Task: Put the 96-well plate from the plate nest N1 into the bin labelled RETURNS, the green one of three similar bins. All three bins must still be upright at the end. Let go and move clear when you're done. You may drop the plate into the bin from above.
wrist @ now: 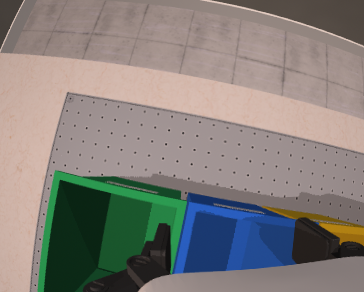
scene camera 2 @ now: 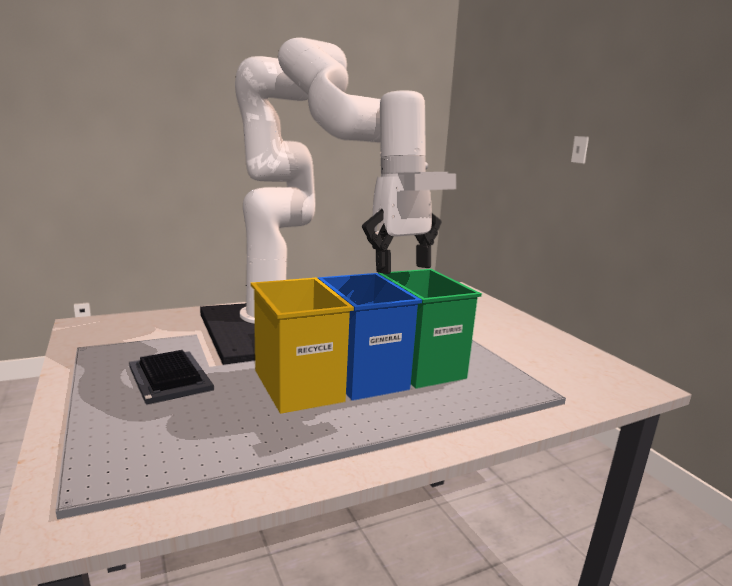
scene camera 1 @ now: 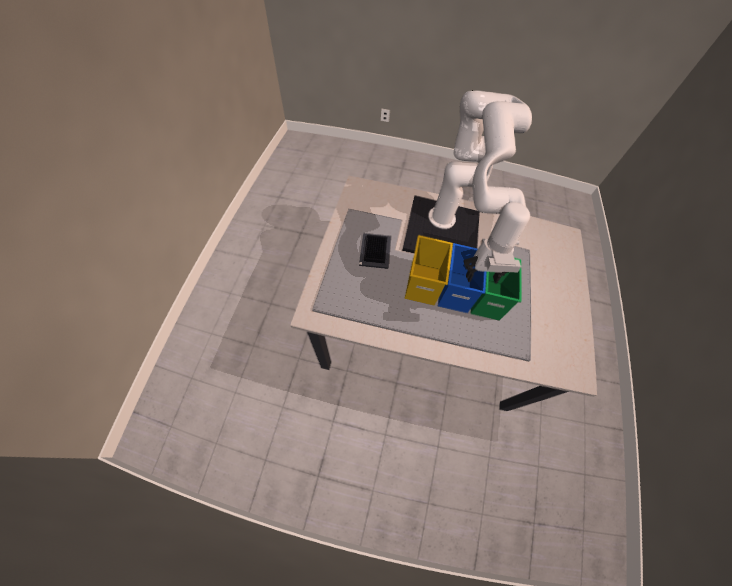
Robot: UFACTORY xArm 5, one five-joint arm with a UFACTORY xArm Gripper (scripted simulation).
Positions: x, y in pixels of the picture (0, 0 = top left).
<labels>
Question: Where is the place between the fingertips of the gripper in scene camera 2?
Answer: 404, 270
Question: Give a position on a green returns bin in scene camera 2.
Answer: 445, 320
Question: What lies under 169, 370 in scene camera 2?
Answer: A black 96-well plate.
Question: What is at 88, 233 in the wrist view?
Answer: A green returns bin.
</labels>
